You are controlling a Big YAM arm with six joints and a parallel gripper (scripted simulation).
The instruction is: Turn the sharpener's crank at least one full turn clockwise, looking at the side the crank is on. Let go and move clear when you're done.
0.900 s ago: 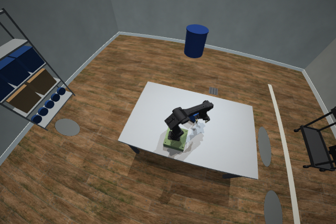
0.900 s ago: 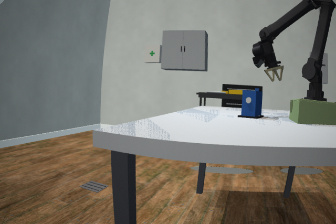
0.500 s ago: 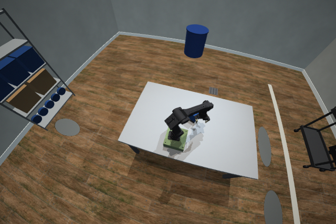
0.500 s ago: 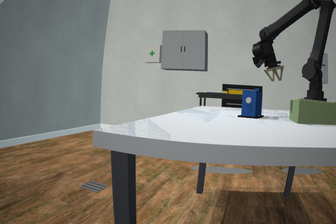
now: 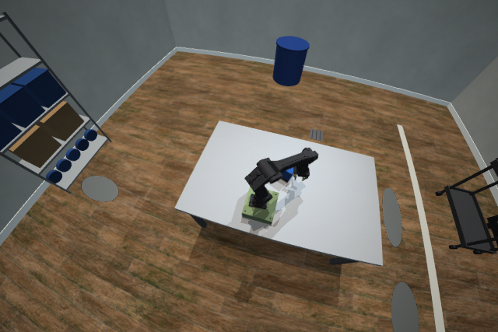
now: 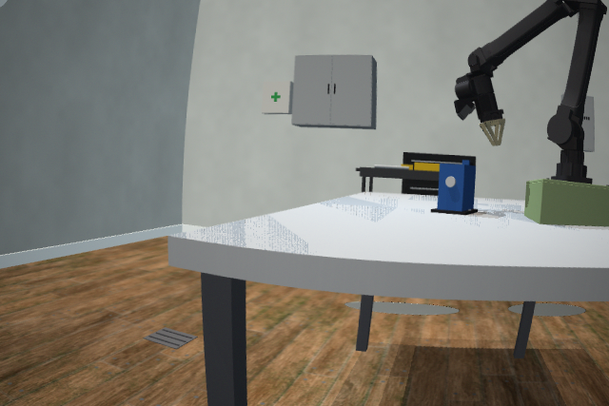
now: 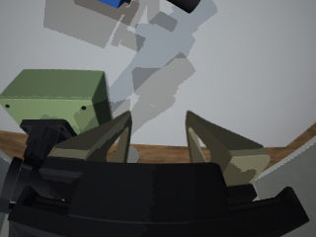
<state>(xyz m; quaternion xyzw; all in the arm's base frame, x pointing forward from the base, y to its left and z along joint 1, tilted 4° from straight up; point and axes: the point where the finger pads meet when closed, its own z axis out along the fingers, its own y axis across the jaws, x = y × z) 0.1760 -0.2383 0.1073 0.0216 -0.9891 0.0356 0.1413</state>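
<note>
Now: the dark crank knob 9 cm ahead of my hand, 7 cm below it and 1 cm to the right of it.
</note>
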